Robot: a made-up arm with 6 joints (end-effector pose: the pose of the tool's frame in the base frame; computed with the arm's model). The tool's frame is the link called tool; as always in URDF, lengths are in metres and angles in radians. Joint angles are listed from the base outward.
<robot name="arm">
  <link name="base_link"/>
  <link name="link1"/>
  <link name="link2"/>
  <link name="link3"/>
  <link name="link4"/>
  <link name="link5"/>
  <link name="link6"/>
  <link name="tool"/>
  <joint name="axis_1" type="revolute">
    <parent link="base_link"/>
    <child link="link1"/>
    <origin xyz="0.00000 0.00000 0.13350" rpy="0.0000 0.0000 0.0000"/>
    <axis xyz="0 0 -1"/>
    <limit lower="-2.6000" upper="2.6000"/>
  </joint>
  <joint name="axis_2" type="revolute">
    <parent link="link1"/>
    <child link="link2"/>
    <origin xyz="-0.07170 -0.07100 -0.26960" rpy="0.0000 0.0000 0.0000"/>
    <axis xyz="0 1 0"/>
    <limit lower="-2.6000" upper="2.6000"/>
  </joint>
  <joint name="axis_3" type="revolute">
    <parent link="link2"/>
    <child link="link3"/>
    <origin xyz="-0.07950 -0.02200 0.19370" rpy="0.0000 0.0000 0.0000"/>
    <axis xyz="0 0 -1"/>
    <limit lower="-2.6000" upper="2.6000"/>
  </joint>
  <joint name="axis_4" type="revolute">
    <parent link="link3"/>
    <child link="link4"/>
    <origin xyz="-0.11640 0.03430 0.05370" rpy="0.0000 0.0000 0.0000"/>
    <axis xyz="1 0 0"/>
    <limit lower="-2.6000" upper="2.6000"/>
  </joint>
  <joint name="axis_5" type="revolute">
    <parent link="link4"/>
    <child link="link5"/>
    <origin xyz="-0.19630 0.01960 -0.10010" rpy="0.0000 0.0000 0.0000"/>
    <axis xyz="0 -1 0"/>
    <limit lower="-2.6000" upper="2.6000"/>
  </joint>
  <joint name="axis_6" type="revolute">
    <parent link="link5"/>
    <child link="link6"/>
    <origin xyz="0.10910 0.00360 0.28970" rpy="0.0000 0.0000 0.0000"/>
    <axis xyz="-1 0 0"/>
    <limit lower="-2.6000" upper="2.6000"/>
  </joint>
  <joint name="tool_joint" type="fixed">
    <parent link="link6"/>
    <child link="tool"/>
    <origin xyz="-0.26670 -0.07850 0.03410" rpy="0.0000 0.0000 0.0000"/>
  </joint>
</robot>
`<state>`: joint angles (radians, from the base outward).
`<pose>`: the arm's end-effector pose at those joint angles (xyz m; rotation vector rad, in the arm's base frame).
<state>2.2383 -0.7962 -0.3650 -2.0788 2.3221 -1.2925</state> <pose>0.0106 0.7866 -0.0523 -0.5020 1.0037 0.3592</pose>
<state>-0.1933 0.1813 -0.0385 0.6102 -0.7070 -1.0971</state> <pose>-0.3072 -0.2725 0.2931 1.5079 1.0895 -0.1806</pose>
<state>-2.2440 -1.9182 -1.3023 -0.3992 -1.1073 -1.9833</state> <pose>0.4073 -0.0970 -0.4807 1.1631 0.1855 2.6444</pose>
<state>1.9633 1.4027 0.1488 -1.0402 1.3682 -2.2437</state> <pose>-0.0959 0.1258 0.5111 1.9316 -0.8562 -0.8509</pose>
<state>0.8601 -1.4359 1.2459 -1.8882 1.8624 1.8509</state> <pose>0.0061 0.5743 -0.6748 1.8595 -0.4490 0.8432</pose>
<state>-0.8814 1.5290 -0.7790 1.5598 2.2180 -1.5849</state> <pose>0.1547 0.0483 0.4991 1.6079 -0.4553 -0.6215</pose>
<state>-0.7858 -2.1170 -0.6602 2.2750 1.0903 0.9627</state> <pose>0.3574 -0.3049 -0.8841 1.6902 -0.9636 1.2199</pose>
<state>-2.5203 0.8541 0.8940 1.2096 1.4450 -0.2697</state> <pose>-0.1590 -0.5447 0.1685 1.0959 -0.4169 0.9940</pose>
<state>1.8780 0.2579 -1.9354 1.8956 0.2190 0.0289</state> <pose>-0.5807 -0.0073 -0.0612 2.1120 -0.1297 -0.1112</pose>
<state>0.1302 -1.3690 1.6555 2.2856 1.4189 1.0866</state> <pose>-0.3426 0.6470 0.0925 -2.2529 0.6178 1.2706</pose>
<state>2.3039 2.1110 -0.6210 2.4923 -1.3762 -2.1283</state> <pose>-0.2817 0.0118 -0.0942 0.0507 0.3433 -1.6058</pose>
